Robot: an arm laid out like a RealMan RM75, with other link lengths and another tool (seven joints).
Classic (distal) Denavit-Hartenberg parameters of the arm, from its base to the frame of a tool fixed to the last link. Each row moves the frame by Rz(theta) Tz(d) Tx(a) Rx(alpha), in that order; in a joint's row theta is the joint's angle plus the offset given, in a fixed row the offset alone. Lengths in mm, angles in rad.
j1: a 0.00  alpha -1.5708  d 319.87  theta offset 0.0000
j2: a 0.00  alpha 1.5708  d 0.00  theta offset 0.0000
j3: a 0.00  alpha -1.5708  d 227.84  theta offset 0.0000
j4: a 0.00  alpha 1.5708  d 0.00  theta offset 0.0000
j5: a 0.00  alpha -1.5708  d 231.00  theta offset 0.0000
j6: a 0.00  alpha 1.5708  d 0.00  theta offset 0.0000
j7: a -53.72  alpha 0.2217  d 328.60  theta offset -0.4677
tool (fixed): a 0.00  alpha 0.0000  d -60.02  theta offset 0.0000
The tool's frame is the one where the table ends.
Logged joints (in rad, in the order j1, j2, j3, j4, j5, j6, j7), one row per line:
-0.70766, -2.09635, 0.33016, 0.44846, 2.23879, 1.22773, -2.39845
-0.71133, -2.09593, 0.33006, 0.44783, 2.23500, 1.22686, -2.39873
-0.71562, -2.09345, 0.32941, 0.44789, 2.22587, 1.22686, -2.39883
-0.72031, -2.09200, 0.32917, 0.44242, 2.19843, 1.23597, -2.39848
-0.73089, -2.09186, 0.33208, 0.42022, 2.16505, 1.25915, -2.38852
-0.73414, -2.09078, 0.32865, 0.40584, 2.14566, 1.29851, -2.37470
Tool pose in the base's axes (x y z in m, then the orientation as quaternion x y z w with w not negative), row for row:
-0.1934, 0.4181, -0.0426, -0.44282, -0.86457, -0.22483, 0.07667
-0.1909, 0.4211, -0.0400, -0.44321, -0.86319, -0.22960, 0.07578
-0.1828, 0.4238, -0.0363, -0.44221, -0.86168, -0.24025, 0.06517
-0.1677, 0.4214, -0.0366, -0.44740, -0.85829, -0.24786, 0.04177
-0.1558, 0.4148, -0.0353, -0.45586, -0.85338, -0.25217, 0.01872
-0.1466, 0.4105, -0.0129, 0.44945, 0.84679, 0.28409, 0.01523
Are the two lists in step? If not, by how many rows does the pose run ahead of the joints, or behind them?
The pose runs 1 row ahead of the joints: the pose in row i belongs to the joints in row i + 1.
